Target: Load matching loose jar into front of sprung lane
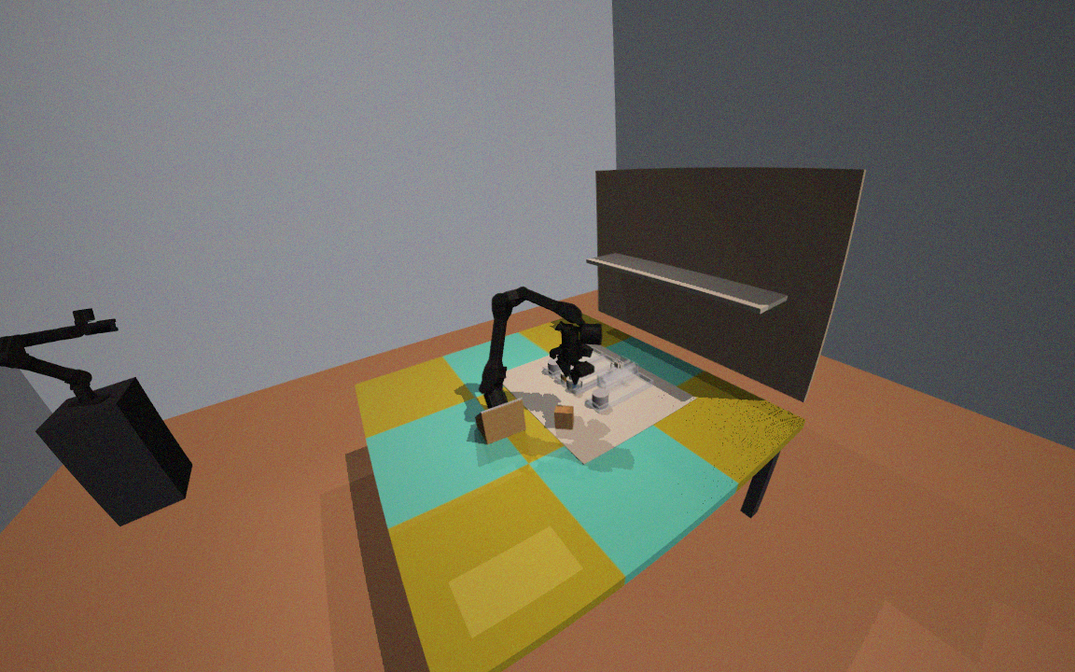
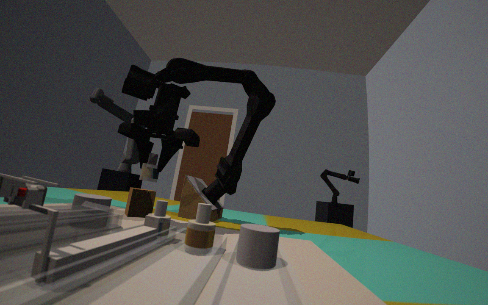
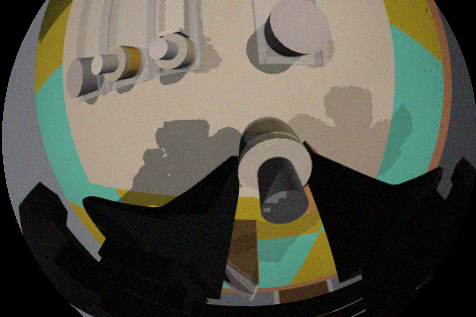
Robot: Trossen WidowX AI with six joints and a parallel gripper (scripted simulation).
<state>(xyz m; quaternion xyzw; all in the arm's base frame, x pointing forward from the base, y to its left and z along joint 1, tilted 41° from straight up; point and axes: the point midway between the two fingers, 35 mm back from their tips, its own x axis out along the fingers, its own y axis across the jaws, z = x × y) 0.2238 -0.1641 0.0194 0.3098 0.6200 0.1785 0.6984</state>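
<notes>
Now: gripper tip 80 mm past the brown cube, 80 mm above it and 50 mm to the left of it. Round my gripper tip: wall shelf 600 mm ahead, 250 mm above.
</notes>
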